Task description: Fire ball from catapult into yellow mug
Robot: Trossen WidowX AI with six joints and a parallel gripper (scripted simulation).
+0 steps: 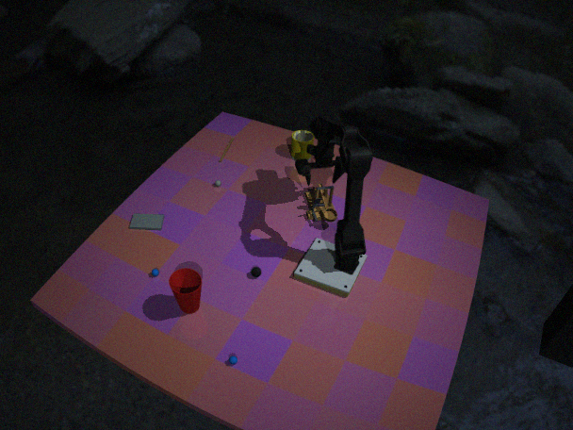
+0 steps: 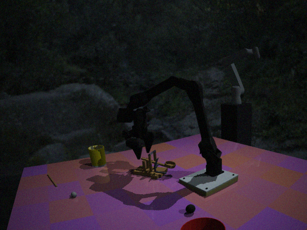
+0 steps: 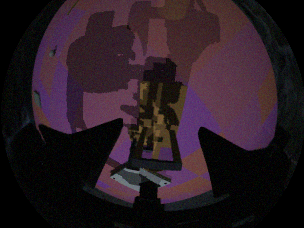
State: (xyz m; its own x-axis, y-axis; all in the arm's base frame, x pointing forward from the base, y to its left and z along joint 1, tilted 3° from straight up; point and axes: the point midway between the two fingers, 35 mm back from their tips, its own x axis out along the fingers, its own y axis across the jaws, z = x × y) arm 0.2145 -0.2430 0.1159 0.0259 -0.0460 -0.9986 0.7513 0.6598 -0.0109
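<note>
Right now the black ball is 420 mm to the left of my gripper tip, 70 mm below it and 20 mm ahead of it. The rest, counted from my gripper tip: grey ball (360 mm ahead, 120 mm to the left, 70 mm below); then wooden catapult (60 mm to the left, 40 mm behind, 30 mm below); then yellow mug (220 mm to the right, 180 mm ahead, 60 mm below).
</note>
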